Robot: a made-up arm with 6 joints.
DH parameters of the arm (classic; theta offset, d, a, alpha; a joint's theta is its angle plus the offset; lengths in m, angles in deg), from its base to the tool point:
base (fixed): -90 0.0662 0 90
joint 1: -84.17 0 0.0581 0
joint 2: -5.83 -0.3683 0.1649 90
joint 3: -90 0.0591 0.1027 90
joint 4: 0 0.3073 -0.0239 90
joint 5: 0 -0.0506 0.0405 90
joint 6: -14.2 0 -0.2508 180
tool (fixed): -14.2 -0.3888 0 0
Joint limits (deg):
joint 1: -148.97..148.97
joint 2: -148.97..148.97
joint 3: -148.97..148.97
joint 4: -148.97..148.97
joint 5: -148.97..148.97
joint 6: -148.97..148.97
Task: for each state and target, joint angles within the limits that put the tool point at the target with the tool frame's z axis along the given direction. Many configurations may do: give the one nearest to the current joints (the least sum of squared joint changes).
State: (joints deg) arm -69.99 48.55 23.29 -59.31 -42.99 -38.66
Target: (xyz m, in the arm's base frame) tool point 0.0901 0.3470 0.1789 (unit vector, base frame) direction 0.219 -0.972 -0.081
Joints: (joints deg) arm -79.89 34.84 -19.74 -60.61 -58.68 -56.67
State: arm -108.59 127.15 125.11 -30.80 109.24 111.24
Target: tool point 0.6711 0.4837 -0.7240 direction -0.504 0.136 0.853
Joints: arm -105.19 86.90 125.69 -50.32 148.97 108.36
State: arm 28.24 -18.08 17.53 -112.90 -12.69 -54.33
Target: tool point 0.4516 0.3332 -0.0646 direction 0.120 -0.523 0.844
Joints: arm 19.40 -51.92 6.40 -124.19 0.88 -28.86
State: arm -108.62 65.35 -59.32 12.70 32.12 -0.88
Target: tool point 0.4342 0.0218 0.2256 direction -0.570 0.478 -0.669
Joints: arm -123.34 59.53 -96.94 30.91 49.23 -4.69
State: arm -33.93 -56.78 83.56 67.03 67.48 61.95
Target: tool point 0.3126 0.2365 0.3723 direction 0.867 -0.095 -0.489
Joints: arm -34.06 -52.12 120.63 44.94 44.41 71.15
